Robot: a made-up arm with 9 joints. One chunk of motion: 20 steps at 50 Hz.
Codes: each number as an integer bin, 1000 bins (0 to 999) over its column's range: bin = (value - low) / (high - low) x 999, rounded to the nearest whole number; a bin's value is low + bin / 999 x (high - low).
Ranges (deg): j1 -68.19..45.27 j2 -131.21..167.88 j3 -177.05..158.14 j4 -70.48..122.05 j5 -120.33..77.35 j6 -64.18..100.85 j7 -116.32..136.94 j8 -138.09..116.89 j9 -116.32..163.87
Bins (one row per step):
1: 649 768 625 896 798 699 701 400 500
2: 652 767 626 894 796 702 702 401 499
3: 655 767 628 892 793 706 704 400 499
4: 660 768 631 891 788 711 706 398 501
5: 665 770 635 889 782 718 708 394 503
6: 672 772 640 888 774 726 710 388 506
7: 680 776 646 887 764 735 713 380 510
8: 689 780 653 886 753 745 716 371 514
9: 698 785 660 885 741 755 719 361 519
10: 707 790 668 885 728 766 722 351 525
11: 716 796 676 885 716 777 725 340 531
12: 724 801 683 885 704 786 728 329 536
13: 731 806 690 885 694 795 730 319 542
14: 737 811 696 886 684 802 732 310 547
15: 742 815 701 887 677 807 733 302 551
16: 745 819 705 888 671 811 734 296 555
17: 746 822 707 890 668 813 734 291 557
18: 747 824 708 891 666 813 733 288 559
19: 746 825 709 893 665 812 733 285 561
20: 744 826 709 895 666 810 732 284 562
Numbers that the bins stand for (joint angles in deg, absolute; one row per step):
1: 5.52 98.72 32.65 102.20 37.58 51.29 61.39 -36.00 23.92
2: 5.86 98.42 32.99 101.81 37.18 51.79 61.65 -35.74 23.63
3: 6.20 98.42 33.66 101.43 36.59 52.45 62.15 -36.00 23.63
4: 6.77 98.72 34.67 101.24 35.60 53.27 62.66 -36.51 24.20
5: 7.34 99.32 36.01 100.85 34.41 54.43 63.17 -37.53 24.76
6: 8.13 99.92 37.69 100.66 32.83 55.75 63.67 -39.06 25.60
7: 9.04 101.12 39.70 100.47 30.85 57.24 64.44 -41.10 26.72
8: 10.06 102.31 42.05 100.27 28.67 58.89 65.20 -43.40 27.84
9: 11.08 103.81 44.40 100.08 26.30 60.54 65.96 -45.95 29.24
10: 12.11 105.31 47.08 100.08 23.73 62.36 66.72 -48.50 30.93
11: 13.13 107.10 49.77 100.08 21.35 64.18 67.48 -51.31 32.61
12: 14.04 108.60 52.11 100.08 18.98 65.66 68.24 -54.12 34.01
13: 14.83 110.10 54.46 100.08 17.00 67.15 68.74 -56.67 35.69
14: 15.51 111.59 56.48 100.27 15.02 68.31 69.25 -58.97 37.10
15: 16.08 112.79 58.15 100.47 13.63 69.13 69.51 -61.01 38.22
16: 16.42 113.99 59.50 100.66 12.45 69.79 69.76 -62.54 39.34
17: 16.54 114.89 60.17 101.04 11.85 70.12 69.76 -63.82 39.90
18: 16.65 115.49 60.50 101.24 11.46 70.12 69.51 -64.58 40.46
19: 16.54 115.79 60.84 101.62 11.26 69.96 69.51 -65.35 41.02
20: 16.31 116.09 60.84 102.01 11.46 69.63 69.25 -65.60 41.30

